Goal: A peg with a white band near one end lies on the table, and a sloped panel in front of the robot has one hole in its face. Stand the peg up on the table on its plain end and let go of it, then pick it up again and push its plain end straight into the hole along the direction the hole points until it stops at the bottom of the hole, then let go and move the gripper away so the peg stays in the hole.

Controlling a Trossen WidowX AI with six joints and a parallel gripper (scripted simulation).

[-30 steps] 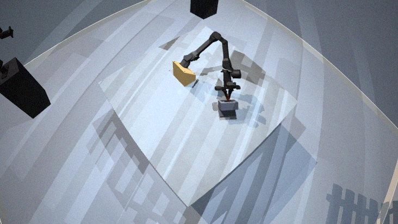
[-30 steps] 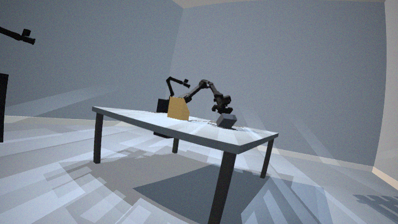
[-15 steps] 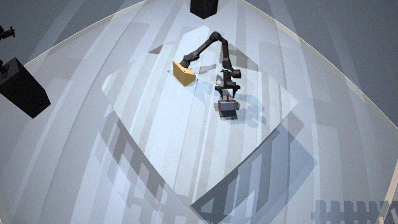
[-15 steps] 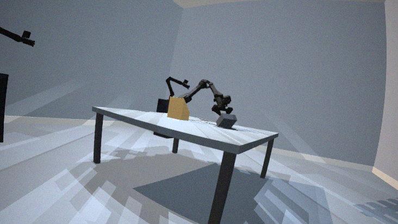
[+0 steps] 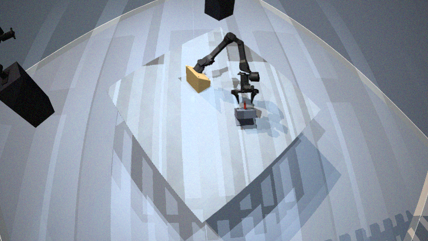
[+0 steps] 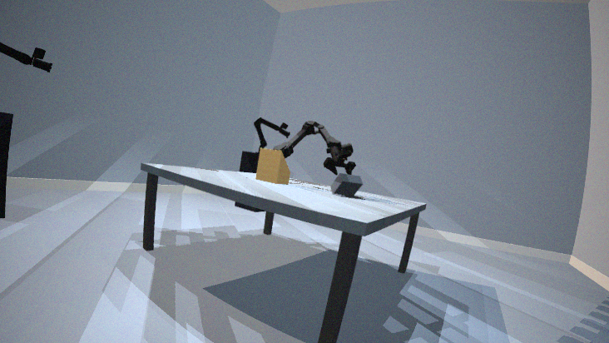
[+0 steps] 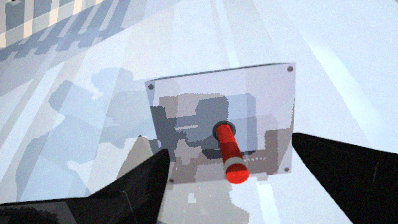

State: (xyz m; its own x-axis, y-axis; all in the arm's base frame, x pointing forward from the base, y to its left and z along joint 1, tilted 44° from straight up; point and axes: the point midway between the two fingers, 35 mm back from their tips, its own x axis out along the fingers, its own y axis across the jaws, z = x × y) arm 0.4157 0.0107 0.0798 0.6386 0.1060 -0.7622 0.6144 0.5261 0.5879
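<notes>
The red peg lies 1 cm below my gripper tip. Also, from my gripper tip: grey panel block (5 cm below, 3 cm to the right, 3 cm ahead).
</notes>
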